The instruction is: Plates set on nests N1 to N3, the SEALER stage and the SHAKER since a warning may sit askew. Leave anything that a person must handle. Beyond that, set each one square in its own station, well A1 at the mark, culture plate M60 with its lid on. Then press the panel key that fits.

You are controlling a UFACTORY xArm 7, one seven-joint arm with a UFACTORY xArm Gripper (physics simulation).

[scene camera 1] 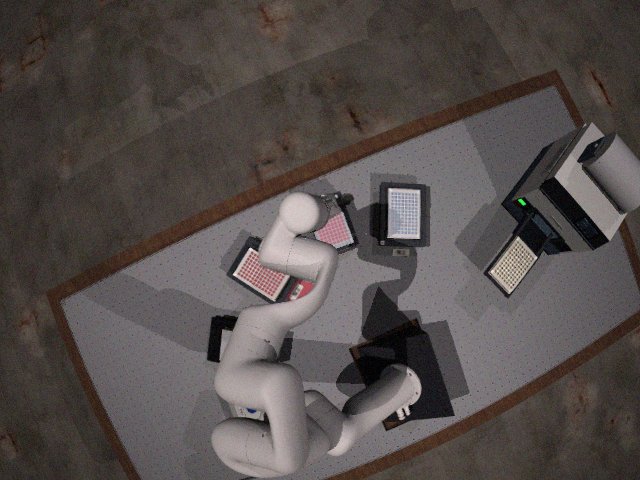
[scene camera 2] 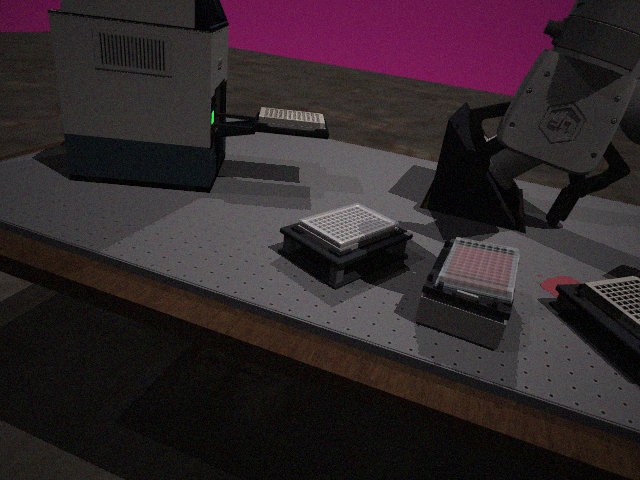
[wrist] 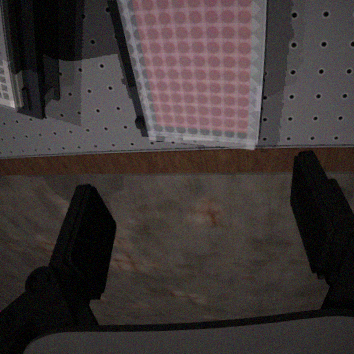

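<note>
A pink plate under a clear lid (scene camera 1: 336, 231) (scene camera 2: 478, 266) (wrist: 195, 75) sits on a black-topped grey station. A blue-white plate (scene camera 1: 404, 213) (scene camera 2: 351, 226) is on a raised black nest; whether it tilts is unclear. A red-welled plate (scene camera 1: 261, 273) (scene camera 2: 622, 298) is on another black nest, partly behind the arm in scene camera 1. A cream plate (scene camera 1: 512, 264) (scene camera 2: 292, 117) lies on a tray extending from the machine. My gripper (wrist: 194, 191) is open and empty, beyond the near end of the pink plate in the wrist view. Well A1 marks are too small to read.
The big machine (scene camera 1: 568, 191) (scene camera 2: 139, 93) shows a green light. A dark wedge-shaped housing (scene camera 1: 431, 374) (scene camera 2: 457, 170) stands by the arm base. The arm partly hides a black frame (scene camera 1: 213, 339) and a panel with a blue key (scene camera 1: 251, 410). A red patch (scene camera 2: 557, 285) lies near the red-welled plate.
</note>
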